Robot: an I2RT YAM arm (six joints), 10 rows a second.
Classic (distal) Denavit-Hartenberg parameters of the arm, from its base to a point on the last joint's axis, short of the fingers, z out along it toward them. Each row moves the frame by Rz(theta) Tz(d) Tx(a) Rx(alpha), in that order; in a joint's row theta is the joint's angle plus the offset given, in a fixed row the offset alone. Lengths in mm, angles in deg.
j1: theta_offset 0; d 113.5; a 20; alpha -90
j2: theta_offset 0; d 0; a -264; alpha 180
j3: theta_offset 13.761; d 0; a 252.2; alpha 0
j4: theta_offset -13.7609; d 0; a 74; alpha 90
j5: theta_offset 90; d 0; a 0; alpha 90
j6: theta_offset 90; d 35.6; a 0; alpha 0
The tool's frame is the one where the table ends.
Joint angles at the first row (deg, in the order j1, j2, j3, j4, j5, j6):
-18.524, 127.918, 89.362, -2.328, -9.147, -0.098
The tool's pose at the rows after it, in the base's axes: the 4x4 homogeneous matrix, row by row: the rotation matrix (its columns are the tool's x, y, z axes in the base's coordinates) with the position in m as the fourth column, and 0 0 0 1 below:
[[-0.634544, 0.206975, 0.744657, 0.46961], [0.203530, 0.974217, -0.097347, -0.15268], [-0.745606, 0.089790, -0.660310, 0.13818], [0, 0, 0, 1]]
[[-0.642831, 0.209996, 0.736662, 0.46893], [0.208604, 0.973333, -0.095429, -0.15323], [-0.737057, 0.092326, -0.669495, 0.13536], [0, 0, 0, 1]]
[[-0.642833, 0.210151, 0.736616, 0.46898], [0.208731, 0.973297, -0.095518, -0.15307], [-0.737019, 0.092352, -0.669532, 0.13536], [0, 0, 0, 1]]
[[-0.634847, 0.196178, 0.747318, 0.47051], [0.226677, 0.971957, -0.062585, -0.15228], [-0.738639, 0.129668, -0.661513, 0.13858], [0, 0, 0, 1]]
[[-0.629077, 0.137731, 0.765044, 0.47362], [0.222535, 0.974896, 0.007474, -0.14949], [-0.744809, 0.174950, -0.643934, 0.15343], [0, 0, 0, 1]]
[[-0.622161, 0.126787, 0.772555, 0.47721], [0.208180, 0.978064, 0.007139, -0.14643], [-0.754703, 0.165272, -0.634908, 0.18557], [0, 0, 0, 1]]
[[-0.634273, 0.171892, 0.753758, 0.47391], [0.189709, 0.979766, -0.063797, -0.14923], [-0.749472, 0.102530, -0.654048, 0.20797], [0, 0, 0, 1]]
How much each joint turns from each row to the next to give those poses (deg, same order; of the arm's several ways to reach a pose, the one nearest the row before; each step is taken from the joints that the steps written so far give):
-0.087, 0.720, -0.001, -0.262, 0.787, -0.459
-0.087, 0.264, 0.002, -0.459, -0.022, 0.065
0.021, -0.001, -0.001, 0.000, 0.021, 0.022
0.000, -0.065, 0.547, -0.284, -2.010, 1.137
0.131, -0.875, 1.899, -2.207, -4.131, -0.022
0.481, -2.011, 4.132, -5.378, 0.240, -0.350
-0.131, -1.748, 2.733, -5.180, 4.197, -1.333

